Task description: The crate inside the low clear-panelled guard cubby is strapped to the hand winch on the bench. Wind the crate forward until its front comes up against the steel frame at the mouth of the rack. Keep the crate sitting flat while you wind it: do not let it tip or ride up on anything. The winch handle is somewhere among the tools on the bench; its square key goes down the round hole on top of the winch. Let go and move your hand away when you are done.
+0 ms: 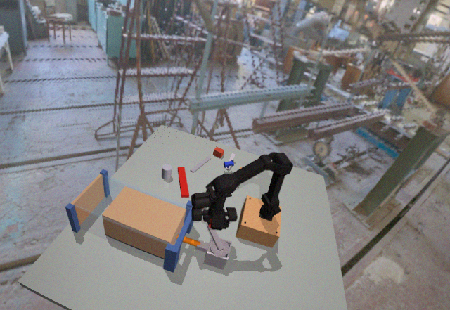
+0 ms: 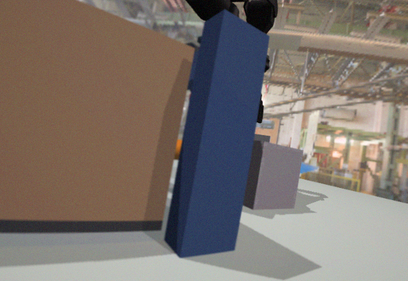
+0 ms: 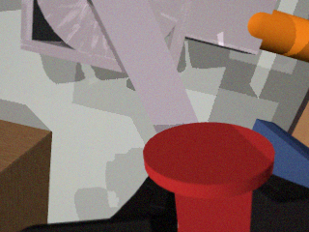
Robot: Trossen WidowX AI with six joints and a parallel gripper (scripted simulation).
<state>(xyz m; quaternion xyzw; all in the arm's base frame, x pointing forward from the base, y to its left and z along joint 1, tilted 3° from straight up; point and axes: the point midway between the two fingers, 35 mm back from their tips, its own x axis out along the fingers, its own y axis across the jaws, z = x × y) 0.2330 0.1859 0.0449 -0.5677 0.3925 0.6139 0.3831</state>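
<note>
The winch handle with red knob is 2 cm behind my gripper tip, 3 cm to the left of it and 1 cm below it. The rest, counted from my gripper tip: grey winch: 8 cm behind, 6 cm to the left, 8 cm below; then blue steel frame: 9 cm ahead, 8 cm to the left; then red bar: 25 cm ahead, 30 cm to the right, 10 cm below.
</note>
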